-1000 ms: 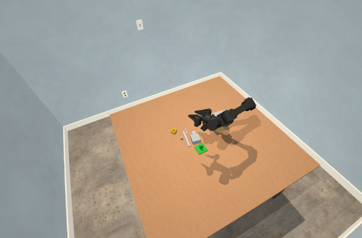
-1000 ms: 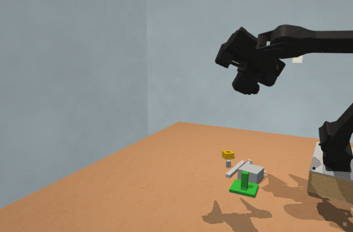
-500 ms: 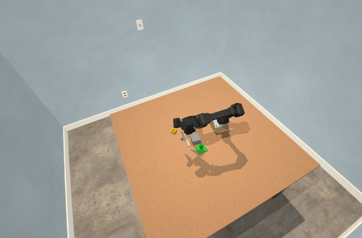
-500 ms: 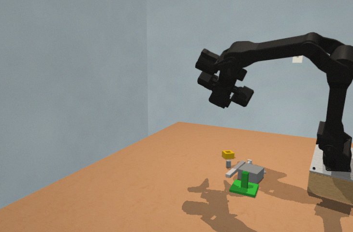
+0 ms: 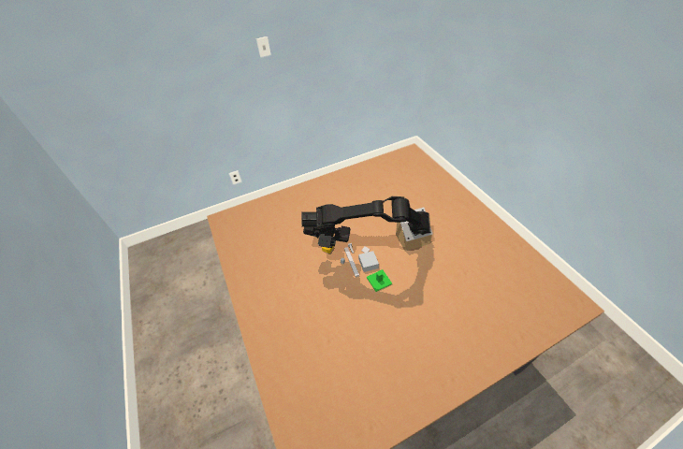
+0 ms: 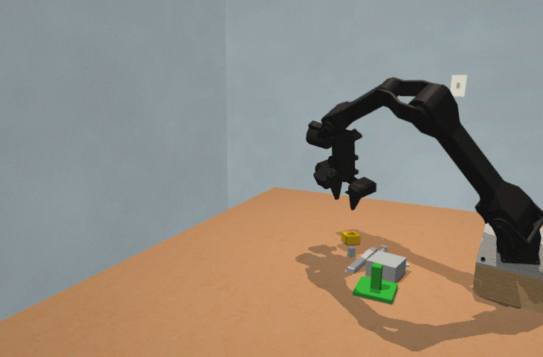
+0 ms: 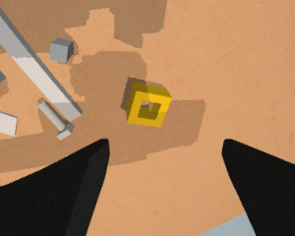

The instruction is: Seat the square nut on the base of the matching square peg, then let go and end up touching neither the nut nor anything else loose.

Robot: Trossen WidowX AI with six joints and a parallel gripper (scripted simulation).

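Now: the small grey cube 14 cm below my hand, 6 cm to the left of it and 4 cm behind it. The rest, counted from my hand: grey bar 14 cm below, 8 cm to the left, 7 cm behind; grey block 13 cm below, 13 cm behind, 12 cm to the left.
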